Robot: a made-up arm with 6 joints.
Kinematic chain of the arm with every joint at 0, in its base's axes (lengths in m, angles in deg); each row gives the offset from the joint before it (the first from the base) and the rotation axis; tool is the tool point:
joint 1: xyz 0 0 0.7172 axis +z
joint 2: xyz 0.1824 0 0 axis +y
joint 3: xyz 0 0 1.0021 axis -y
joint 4: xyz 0 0 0.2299 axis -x
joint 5: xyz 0.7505 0 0 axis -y
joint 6: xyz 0.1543 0 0 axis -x
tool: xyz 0 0 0
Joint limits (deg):
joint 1: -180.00..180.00
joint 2: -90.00..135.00
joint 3: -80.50..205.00
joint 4: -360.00..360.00
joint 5: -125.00..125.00
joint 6: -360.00..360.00
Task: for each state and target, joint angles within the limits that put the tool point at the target. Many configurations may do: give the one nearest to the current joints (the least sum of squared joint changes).
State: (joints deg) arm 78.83 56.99 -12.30 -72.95 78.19 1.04
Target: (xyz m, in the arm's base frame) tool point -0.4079 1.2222 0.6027
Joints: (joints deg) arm 115.03 50.21 -35.09 -76.77 78.93 1.04
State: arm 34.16 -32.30 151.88 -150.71 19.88 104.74
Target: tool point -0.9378 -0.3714 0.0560
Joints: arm 20.50 -76.53 167.64 -150.74 14.96 104.74
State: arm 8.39 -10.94 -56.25 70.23 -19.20 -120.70
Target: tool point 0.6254 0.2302 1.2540
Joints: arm 23.81 -20.33 -59.62 69.56 -16.82 -120.70
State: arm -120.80 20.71 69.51 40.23 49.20 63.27
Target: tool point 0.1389 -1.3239 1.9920
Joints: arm -88.34 18.30 19.15 51.03 56.80 63.27
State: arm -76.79 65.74 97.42 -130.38 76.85 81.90
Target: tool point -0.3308 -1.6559 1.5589
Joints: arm -97.25 72.76 107.85 -129.27 86.83 81.90
